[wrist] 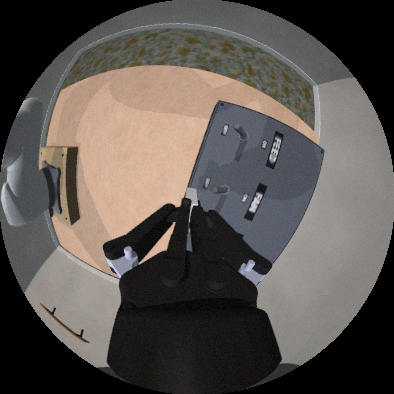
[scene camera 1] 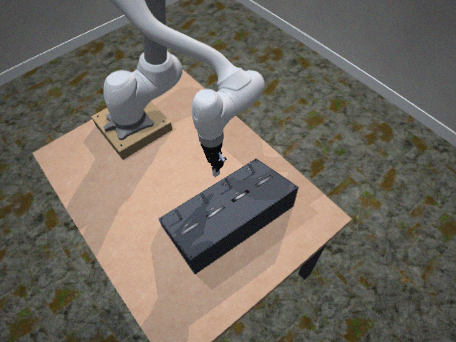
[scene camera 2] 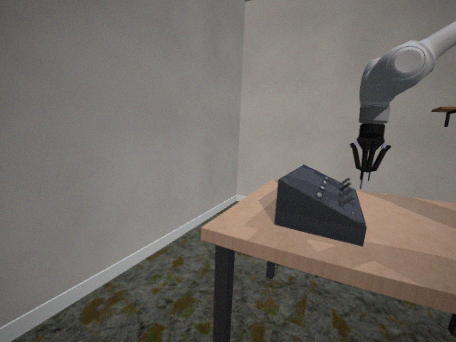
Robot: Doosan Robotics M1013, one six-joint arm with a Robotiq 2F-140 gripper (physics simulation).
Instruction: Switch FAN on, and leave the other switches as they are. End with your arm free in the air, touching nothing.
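A dark sloped switch box stands on the table. The FAN lever, second from the right in scene camera 1, leans toward its OFF mark, away from its ON mark and the FAN label. The FEED lever is beside it and also on the OFF side. My gripper is shut and empty, in the air near the box's low edge, on the OFF side of the FAN lever. It hides the other levers in the wrist view.
Two more levers stand along the box's left half in scene camera 1. The wooden table carries the box and the arm's base block. A shelf is on the wall.
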